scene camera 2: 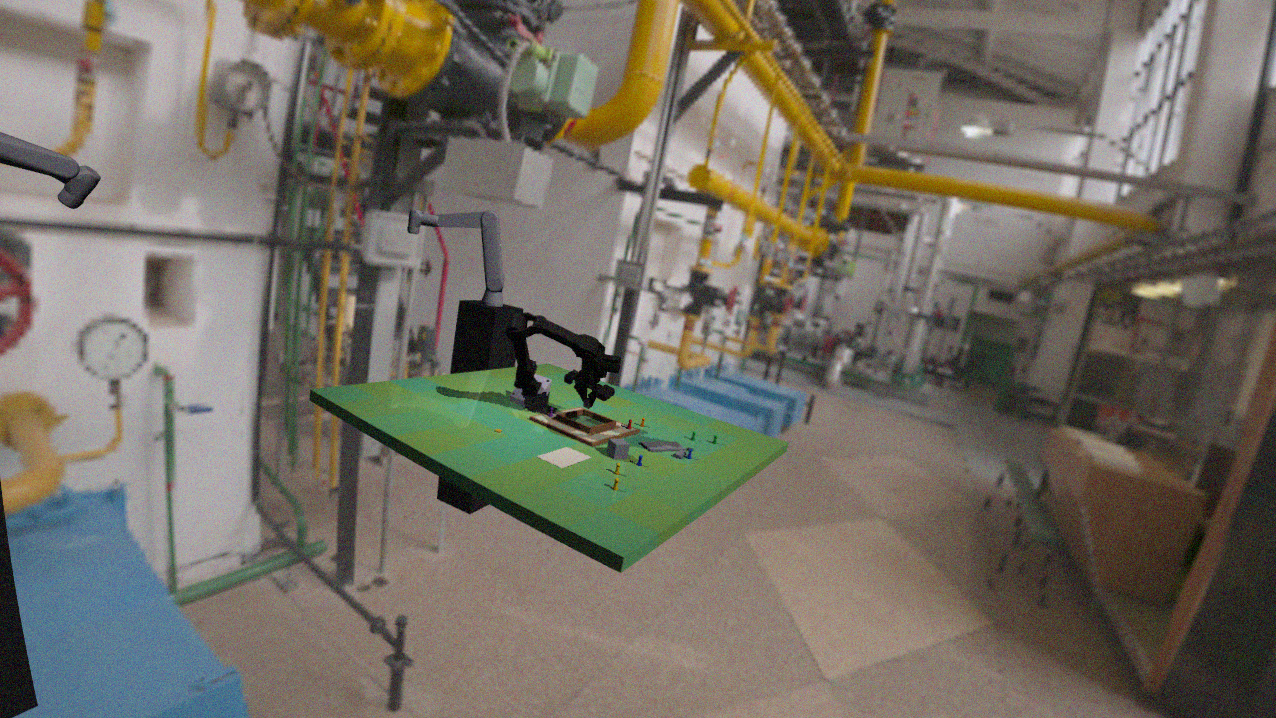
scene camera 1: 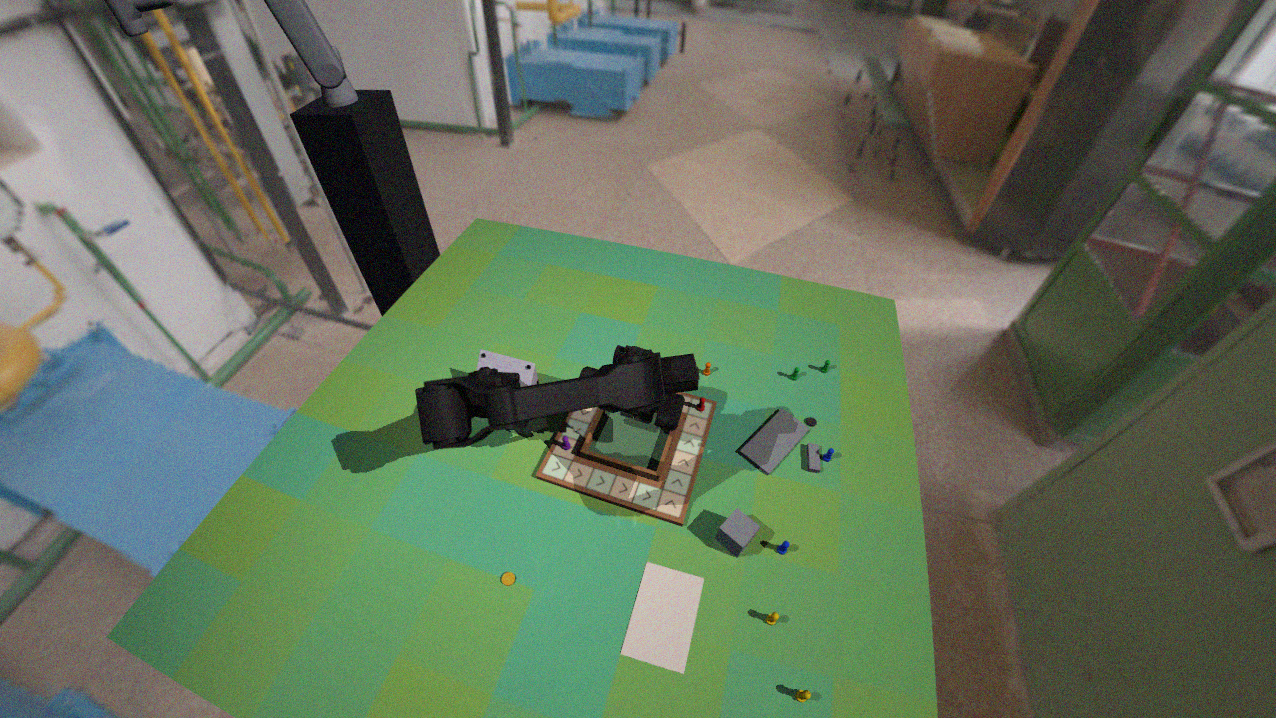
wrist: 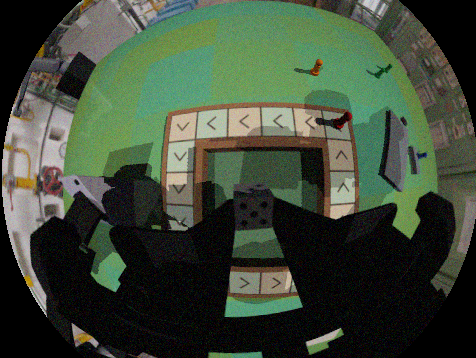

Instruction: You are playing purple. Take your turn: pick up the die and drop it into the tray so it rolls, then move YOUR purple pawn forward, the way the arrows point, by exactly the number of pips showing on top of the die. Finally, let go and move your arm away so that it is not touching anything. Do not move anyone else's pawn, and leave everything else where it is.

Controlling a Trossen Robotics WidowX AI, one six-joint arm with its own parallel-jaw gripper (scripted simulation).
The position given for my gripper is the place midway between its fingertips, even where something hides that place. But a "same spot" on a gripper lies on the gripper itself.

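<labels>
My gripper is visible in the wrist view (251, 203), in scene camera 1 and in scene camera 2. On the gripper, (scene camera 1: 646, 417) and (scene camera 2: 593, 395) are the same spot.
</labels>
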